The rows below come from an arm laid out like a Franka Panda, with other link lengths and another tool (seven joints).
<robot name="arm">
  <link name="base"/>
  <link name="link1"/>
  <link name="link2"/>
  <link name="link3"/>
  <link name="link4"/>
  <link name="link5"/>
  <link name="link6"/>
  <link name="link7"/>
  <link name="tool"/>
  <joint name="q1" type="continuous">
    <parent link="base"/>
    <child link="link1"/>
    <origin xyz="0 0 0.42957" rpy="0 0 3.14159"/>
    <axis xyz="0 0 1"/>
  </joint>
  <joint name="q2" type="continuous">
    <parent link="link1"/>
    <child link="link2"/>
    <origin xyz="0 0 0" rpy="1.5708 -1.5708 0"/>
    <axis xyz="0 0 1"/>
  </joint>
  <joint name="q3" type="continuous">
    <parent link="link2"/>
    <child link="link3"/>
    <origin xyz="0.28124 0 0" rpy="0 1.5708 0"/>
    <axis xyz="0 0 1"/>
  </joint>
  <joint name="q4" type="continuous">
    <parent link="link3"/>
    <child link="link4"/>
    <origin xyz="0 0.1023 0" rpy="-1.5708 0 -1.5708"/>
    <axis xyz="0 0 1"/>
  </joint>
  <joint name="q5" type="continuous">
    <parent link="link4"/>
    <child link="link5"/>
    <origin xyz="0.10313 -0.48 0" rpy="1.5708 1.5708 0"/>
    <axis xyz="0 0 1"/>
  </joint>
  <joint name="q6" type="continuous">
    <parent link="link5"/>
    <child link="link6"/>
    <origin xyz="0 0 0" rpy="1.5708 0 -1.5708"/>
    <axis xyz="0 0 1"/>
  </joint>
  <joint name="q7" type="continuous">
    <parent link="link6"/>
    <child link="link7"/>
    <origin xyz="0.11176 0 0" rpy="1.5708 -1.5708 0"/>
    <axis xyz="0 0 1"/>
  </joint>
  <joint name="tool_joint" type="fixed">
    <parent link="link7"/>
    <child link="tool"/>
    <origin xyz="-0.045 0.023 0.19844" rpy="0.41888 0 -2.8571"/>
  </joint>
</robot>
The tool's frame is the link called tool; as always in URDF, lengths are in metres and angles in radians. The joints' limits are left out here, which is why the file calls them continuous.
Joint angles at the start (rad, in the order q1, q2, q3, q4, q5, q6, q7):
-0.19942, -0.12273, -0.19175, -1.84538, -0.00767, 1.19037, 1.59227
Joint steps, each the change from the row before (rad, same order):
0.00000, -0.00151, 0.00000, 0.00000, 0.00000, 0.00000, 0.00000
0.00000, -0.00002, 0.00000, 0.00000, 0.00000, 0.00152, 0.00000
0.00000, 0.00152, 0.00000, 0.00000, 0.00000, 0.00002, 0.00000
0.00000, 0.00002, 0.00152, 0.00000, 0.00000, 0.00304, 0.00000
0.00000, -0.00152, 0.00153, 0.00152, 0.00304, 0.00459, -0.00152
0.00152, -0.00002, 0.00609, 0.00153, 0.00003, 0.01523, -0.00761
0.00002, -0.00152, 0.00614, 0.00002, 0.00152, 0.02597, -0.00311
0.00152, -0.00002, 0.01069, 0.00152, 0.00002, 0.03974, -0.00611
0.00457, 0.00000, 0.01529, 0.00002, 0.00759, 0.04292, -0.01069
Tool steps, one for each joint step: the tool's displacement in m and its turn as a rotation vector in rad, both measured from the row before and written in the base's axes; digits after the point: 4 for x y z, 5 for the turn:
-0.0001, 0.0000, 0.0009, -0.00030, -0.00148, 0.00000
0.0004, -0.0001, 0.0001, -0.00058, -0.00143, -0.00002
0.0001, 0.0000, -0.0009, 0.00029, 0.00147, 0.00000
0.0010, 0.0006, 0.0001, -0.00133, -0.00276, 0.00146
0.0019, 0.0011, 0.0020, 0.00069, -0.00854, 0.00226
0.0054, 0.0031, 0.0016, -0.00354, -0.01694, 0.01387
0.0073, 0.0016, 0.0022, -0.00783, -0.02665, 0.00815
0.0119, 0.0037, 0.0031, -0.01360, -0.03934, 0.01684
0.0143, 0.0103, 0.0032, -0.00561, -0.04417, 0.02754

